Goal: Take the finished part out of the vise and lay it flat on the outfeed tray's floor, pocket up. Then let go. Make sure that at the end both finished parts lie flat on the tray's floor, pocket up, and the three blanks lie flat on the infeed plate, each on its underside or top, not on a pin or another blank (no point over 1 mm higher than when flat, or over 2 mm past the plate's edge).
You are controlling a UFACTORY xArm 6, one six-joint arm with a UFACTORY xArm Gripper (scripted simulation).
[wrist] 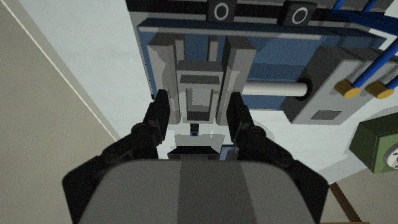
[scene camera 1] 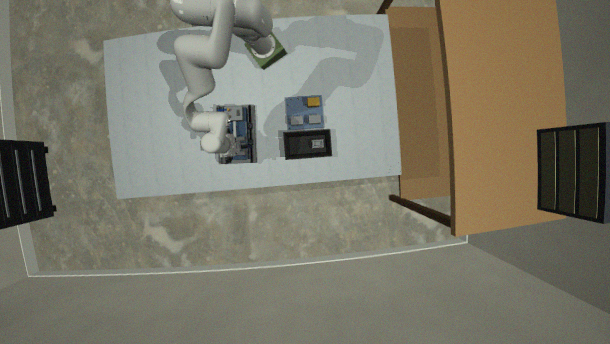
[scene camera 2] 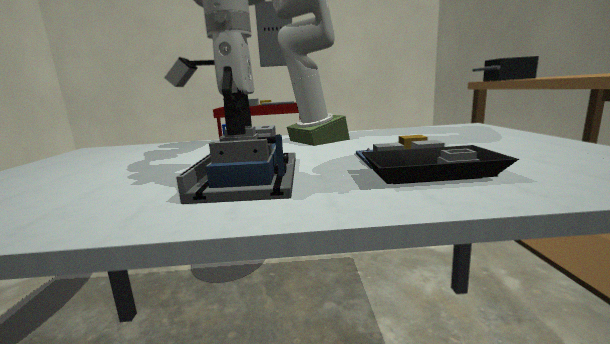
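The gripper appears in the pictures, the wrist view among them, and a vise can be seen in the pictures too.
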